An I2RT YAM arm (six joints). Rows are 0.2 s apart.
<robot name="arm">
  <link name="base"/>
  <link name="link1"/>
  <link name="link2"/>
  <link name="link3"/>
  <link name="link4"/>
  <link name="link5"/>
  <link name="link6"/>
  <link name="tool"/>
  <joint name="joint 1" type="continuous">
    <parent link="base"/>
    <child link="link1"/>
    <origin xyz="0 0 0.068" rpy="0 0 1.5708"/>
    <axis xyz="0 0 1"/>
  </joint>
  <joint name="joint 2" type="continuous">
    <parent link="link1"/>
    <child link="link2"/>
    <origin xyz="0.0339 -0.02 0.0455" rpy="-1.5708 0 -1.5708"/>
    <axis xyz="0 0 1"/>
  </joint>
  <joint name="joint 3" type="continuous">
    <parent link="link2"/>
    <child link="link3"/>
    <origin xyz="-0.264 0 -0.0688" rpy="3.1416 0 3.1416"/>
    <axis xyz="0 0 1"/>
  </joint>
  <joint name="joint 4" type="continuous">
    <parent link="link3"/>
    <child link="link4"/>
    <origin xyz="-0.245 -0.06 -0.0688" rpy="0 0 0"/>
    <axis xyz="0 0 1"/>
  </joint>
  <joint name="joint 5" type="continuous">
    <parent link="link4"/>
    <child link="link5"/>
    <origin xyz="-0.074 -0.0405 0.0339" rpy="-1.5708 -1.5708 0"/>
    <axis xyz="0 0 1"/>
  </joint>
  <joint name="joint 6" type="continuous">
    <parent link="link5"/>
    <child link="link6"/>
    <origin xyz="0 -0.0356 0.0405" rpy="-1.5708 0 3.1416"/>
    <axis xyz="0 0 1"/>
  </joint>
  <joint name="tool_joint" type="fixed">
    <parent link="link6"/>
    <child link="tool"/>
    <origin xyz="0 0 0" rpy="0 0 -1.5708"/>
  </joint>
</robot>
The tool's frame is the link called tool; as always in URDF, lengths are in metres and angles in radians. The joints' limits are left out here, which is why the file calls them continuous.
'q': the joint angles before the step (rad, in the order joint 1, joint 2, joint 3, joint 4, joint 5, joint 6). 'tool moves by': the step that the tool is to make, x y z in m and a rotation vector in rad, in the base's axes. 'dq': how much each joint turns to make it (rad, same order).
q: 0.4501 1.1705 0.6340 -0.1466 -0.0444 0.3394
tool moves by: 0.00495 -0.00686 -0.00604 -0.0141 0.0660 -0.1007
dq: -0.0274 0.0299 0.0147 -0.0493 0.0454 0.0595
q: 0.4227 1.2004 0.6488 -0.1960 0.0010 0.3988
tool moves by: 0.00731 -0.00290 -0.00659 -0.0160 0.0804 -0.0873
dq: -0.0173 0.0547 0.0330 -0.0596 0.0368 0.0621
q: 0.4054 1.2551 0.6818 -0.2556 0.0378 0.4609
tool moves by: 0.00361 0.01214 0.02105 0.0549 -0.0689 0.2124
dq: 0.0164 -0.0109 0.0538 0.0158 -0.1543 -0.1231
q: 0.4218 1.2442 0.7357 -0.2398 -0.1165 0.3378
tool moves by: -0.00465 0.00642 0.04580 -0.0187 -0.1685 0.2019
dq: 0.0184 -0.0686 0.1015 -0.0540 -0.0861 -0.1864
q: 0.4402 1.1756 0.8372 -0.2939 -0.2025 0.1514
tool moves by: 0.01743 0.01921 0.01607 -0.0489 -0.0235 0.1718
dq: 0.0250 0.1059 0.1422 -0.0696 -0.0843 -0.1359
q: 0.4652 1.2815 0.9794 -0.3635 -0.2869 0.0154
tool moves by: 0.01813 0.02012 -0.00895 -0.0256 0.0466 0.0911
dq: 0.0267 0.1231 0.0789 -0.0226 -0.0485 -0.0445
